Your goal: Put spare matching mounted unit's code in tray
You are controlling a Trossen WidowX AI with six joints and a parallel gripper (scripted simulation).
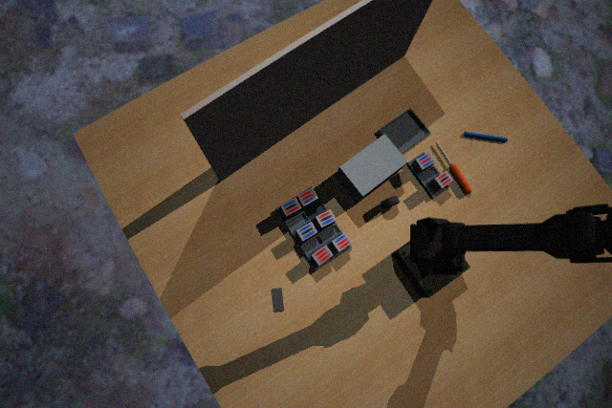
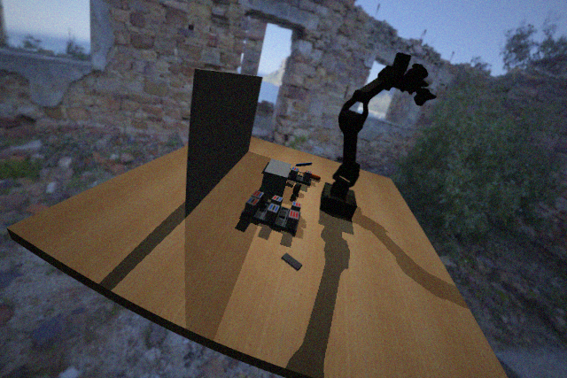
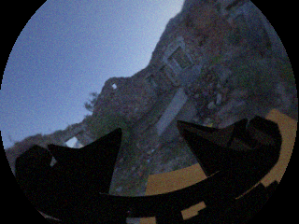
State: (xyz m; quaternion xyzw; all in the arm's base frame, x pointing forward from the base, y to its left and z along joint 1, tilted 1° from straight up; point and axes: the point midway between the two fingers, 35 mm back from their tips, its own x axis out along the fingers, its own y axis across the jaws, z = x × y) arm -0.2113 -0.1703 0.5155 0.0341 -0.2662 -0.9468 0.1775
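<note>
The dark rack lies 460 mm ahead of my gripper tip, 400 mm to the left of it and 580 mm below it. From my gripper tip the other things lie so: grey mounted unit 520 mm ahead, 190 mm to the left, 540 mm below; tray 590 mm ahead, 20 mm to the left, 580 mm below; blue pen 460 mm ahead, 200 mm to the right, 580 mm below.
</note>
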